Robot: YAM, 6 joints.
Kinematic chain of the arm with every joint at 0, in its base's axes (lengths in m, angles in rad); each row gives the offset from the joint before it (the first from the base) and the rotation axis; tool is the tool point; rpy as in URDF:
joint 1: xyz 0 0 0.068 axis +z
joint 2: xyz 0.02 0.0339 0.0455 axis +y
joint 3: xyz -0.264 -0.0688 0 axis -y
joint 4: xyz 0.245 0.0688 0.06 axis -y
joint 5: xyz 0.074 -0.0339 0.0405 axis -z
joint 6: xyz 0.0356 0 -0.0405 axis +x
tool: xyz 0 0 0 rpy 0 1.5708 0
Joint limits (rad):
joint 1: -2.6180..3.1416
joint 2: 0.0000..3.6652
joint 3: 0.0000..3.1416
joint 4: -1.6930..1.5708
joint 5: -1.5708..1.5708
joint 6: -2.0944..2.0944
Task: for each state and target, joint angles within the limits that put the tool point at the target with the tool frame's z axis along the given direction. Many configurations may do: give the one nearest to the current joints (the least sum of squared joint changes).
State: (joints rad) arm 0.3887 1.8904 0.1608 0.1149 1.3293 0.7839
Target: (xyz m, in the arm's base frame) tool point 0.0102 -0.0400 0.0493 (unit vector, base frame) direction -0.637 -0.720 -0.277
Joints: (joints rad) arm -0.4124 1.9250 0.0277 -0.4904 1.1544 0.7839
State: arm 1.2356 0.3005 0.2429 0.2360 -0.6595 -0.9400
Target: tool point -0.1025 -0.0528 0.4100 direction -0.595 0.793 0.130
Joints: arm 0.7837 0.0017 1.0292 -0.2731 -1.3798 -0.9400
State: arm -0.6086 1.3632 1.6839 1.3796 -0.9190 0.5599
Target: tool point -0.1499 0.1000 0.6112 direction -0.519 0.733 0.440
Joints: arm -0.5123 0.8751 1.9513 1.5686 -0.3946 0.5599
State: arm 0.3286 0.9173 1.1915 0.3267 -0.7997 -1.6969
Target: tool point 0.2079 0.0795 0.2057 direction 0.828 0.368 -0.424
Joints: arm 0.3563 1.0456 0.4418 0.1654 -0.0561 -1.6969
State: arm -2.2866 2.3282 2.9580 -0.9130 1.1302 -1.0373
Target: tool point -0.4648 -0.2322 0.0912 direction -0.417 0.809 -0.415
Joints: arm -2.6160 2.8940 2.6591 -1.4444 1.1403 -1.0373
